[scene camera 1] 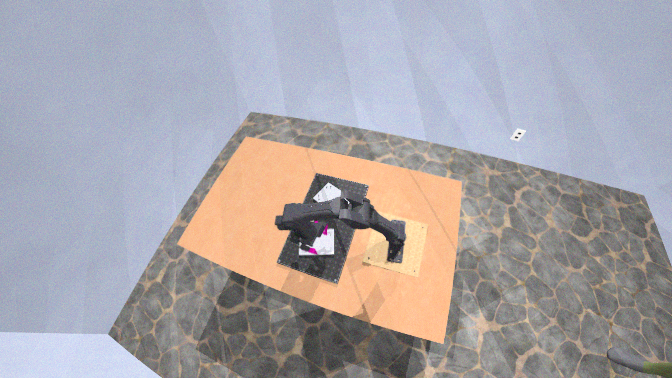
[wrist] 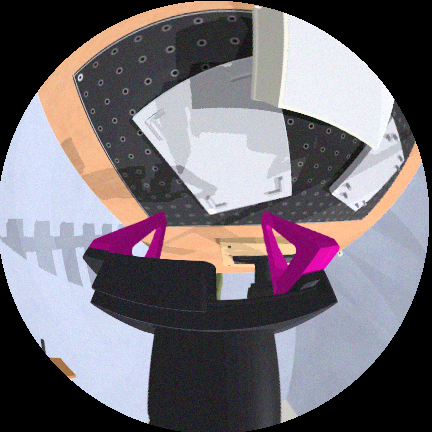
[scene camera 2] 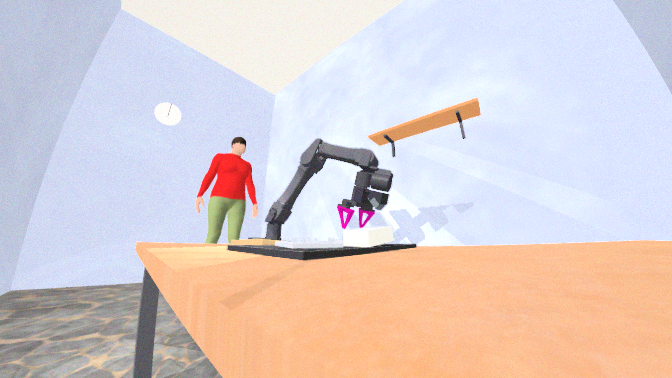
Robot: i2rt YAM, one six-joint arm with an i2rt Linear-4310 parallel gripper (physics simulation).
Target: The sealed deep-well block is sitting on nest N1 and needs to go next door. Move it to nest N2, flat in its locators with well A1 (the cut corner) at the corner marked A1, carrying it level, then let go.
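Where they show: gripper, between the fingertips: (scene camera 1: 321,244) (wrist: 213,216) (scene camera 2: 352,228); arm's base, origin of its link: (scene camera 1: 396,240) (wrist: 264,258) (scene camera 2: 272,242).
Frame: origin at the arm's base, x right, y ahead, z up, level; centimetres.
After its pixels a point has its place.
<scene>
The sealed deep-well block (scene camera 2: 369,237) {y 47.4, x 9.9, z 1.9 cm} (wrist: 332,65) is a white box at the far end of the board from the arm's base; what it rests on is hidden. The arm hides it in scene camera 1. One pale nest plate (scene camera 1: 324,246) {y 32.2, x -8.1, z 0.8 cm} (scene camera 2: 307,243) (wrist: 235,160) {y 35.6, x -5.9, z 0.8 cm} with corner locators shows bare beside the block, partly covered by it in the wrist view. Another nest plate (scene camera 1: 326,192) {y 37.4, x 20.2, z 0.7 cm} (wrist: 372,175) {y 33.2, x 16.6, z 0.7 cm} lies on the other side. Nest labels and the cut corner cannot be made out. My gripper (scene camera 1: 320,241) {y 32.9, x -8.6, z 5.4 cm} (scene camera 2: 353,227) {y 32.9, x -8.6, z 5.4 cm} (wrist: 213,216) {y 32.9, x -8.6, z 5.4 cm} is open and empty, magenta fingers above the board near the block.
The nests stand on a dark perforated board (scene camera 1: 344,245) {y 23.3, x -5.7, z -0.4 cm} (scene camera 2: 305,254) {y 46.2, x 32.1, z -0.8 cm} (wrist: 107,95) {y 46.8, x -16.2, z -0.4 cm} on the orange table (scene camera 1: 225,210) {y 91.7, x 1.9, z -1.7 cm} (scene camera 2: 450,300) {y 66.6, x 44.1, z -1.7 cm}. The arm's base stands on a tan mounting plate (scene camera 1: 417,250) {y -10.0, x -3.1, z -0.5 cm} beside the board. A person (scene camera 2: 231,177) stands behind the table. A wall shelf (scene camera 2: 425,122) hangs behind the arm.
</scene>
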